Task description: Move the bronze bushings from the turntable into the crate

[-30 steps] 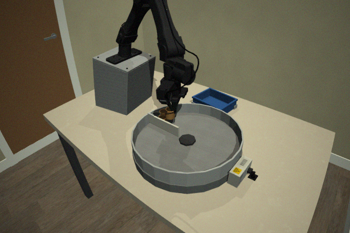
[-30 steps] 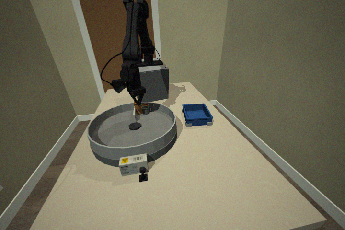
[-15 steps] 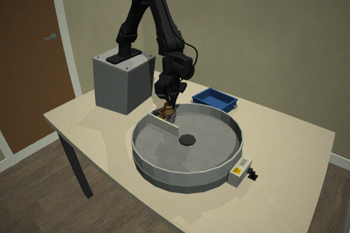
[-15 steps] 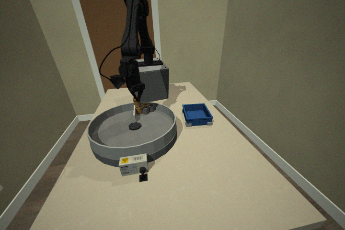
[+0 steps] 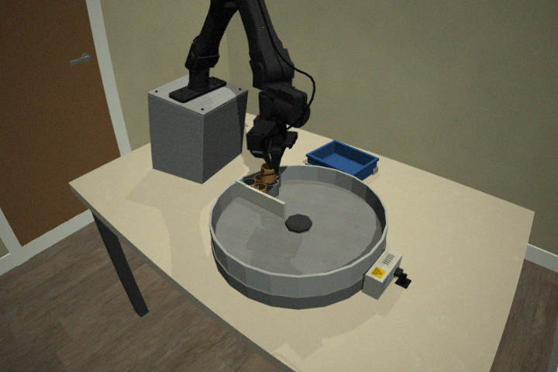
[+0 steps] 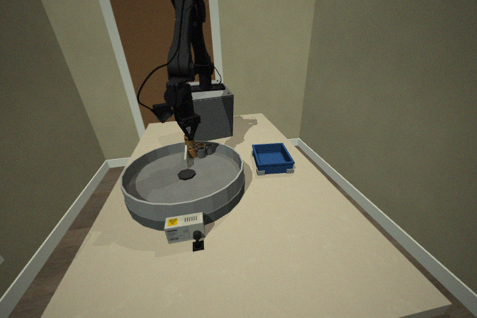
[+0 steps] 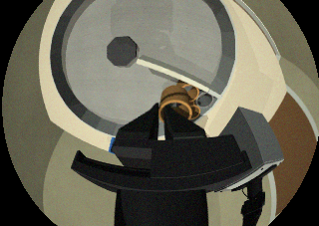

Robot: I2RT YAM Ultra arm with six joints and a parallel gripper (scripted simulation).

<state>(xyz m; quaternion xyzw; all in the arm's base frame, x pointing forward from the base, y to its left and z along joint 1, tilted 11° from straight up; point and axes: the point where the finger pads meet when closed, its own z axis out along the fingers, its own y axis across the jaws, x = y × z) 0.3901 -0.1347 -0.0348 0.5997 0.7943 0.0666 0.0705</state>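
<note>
The blue crate is 4 cm ahead of my hand, 33 cm to the left of it and 14 cm below it. Also, from my hand: grey turntable 9 cm ahead, 4 cm to the right, 11 cm below.
</note>
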